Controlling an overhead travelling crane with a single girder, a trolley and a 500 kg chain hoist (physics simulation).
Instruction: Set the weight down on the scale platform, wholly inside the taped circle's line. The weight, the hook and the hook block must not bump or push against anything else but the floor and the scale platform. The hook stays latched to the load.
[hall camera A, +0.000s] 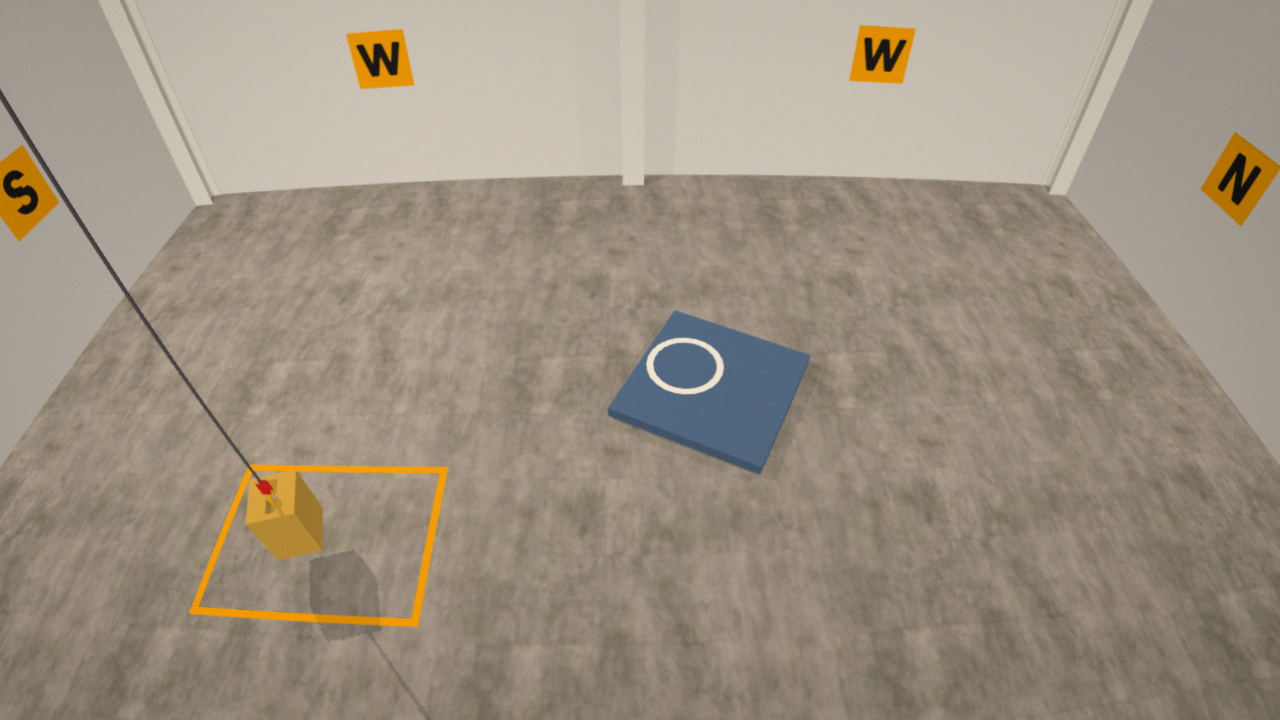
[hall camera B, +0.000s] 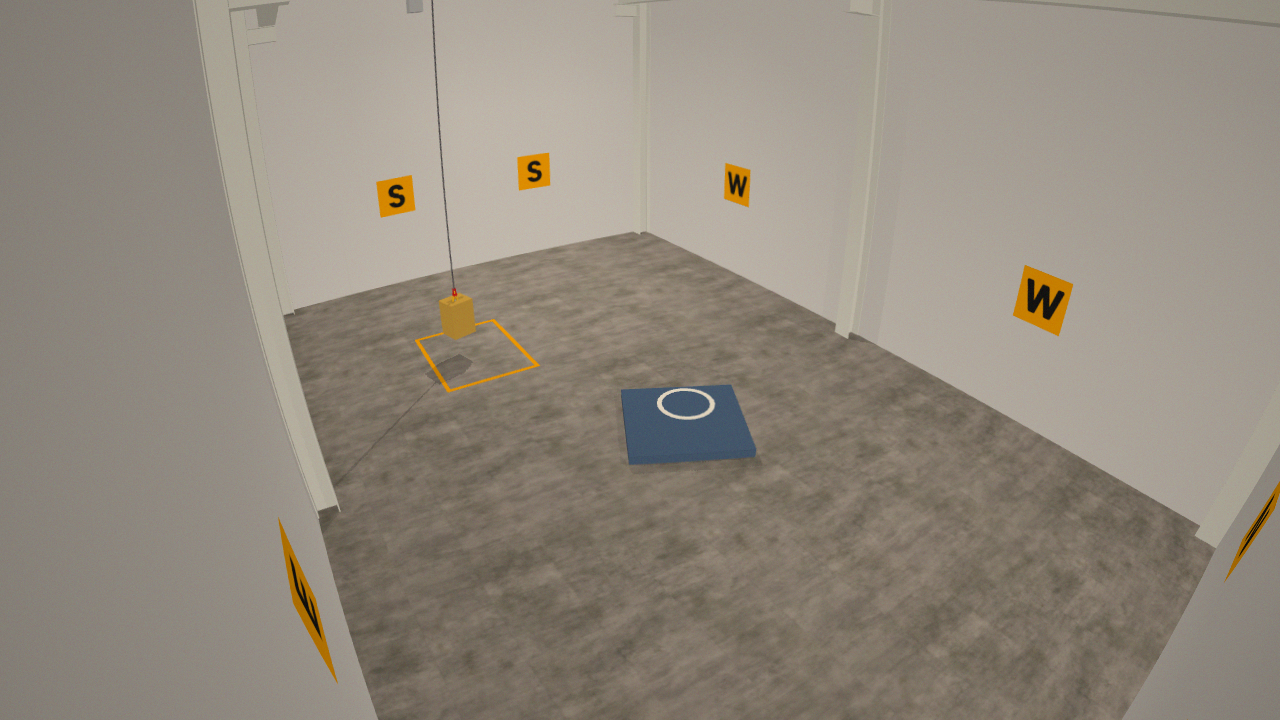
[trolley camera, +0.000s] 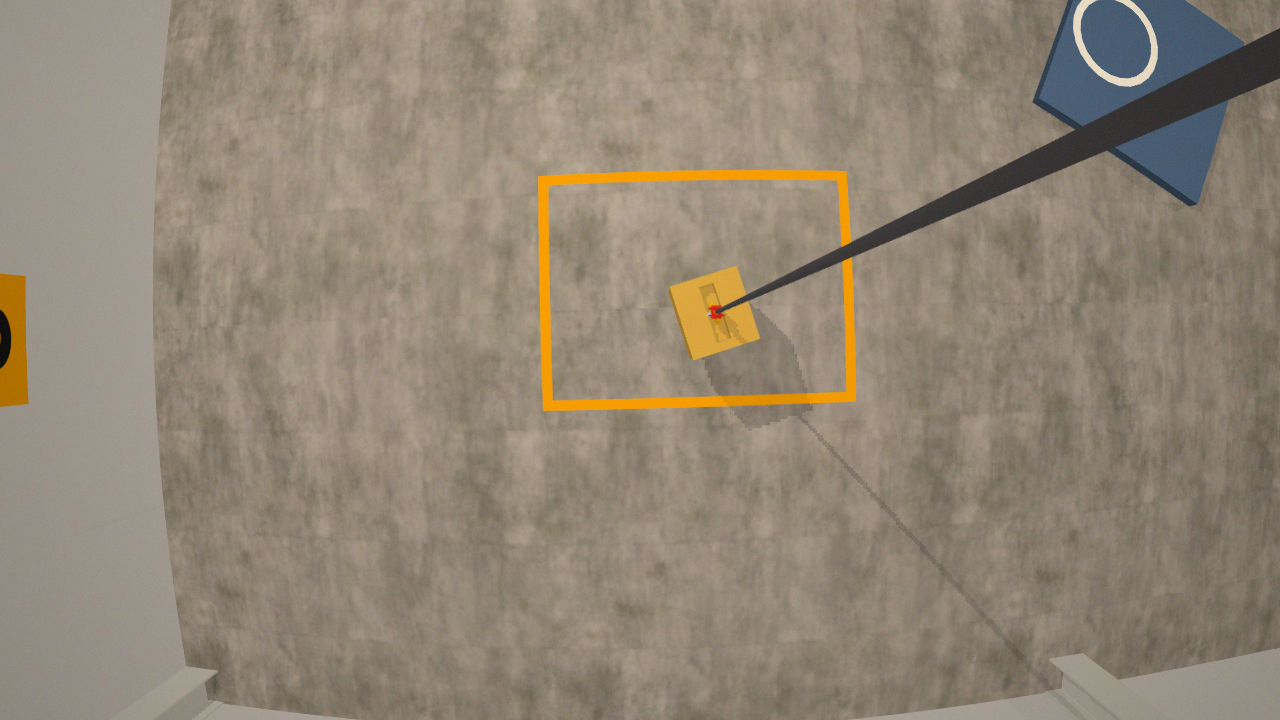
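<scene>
The yellow weight (hall camera A: 284, 517) (hall camera B: 457, 317) (trolley camera: 702, 326) hangs upright in the air on the chain, above the orange marked rectangle. Its shadow lies apart from it on the floor. My red hook (hall camera A: 264, 488) (hall camera B: 454, 292) (trolley camera: 715, 311) is at the top of the weight and bears it; the latch is too small to make out. The blue scale platform (hall camera A: 716, 425) (hall camera B: 689, 443) (trolley camera: 1172, 165) lies flat on the floor, apart from the weight. The white taped circle (hall camera A: 684, 391) (hall camera B: 685, 417) (trolley camera: 1116, 83) is near one edge of its top, with no load in it.
The orange rectangle (hall camera A: 344, 469) (hall camera B: 515, 342) (trolley camera: 693, 176) is taped on the floor. In hall camera B, the platform is nearer the camera and to the right of the rectangle. White walls with lettered signs and upright posts (hall camera A: 632, 98) (hall camera B: 863, 170) stand around the floor.
</scene>
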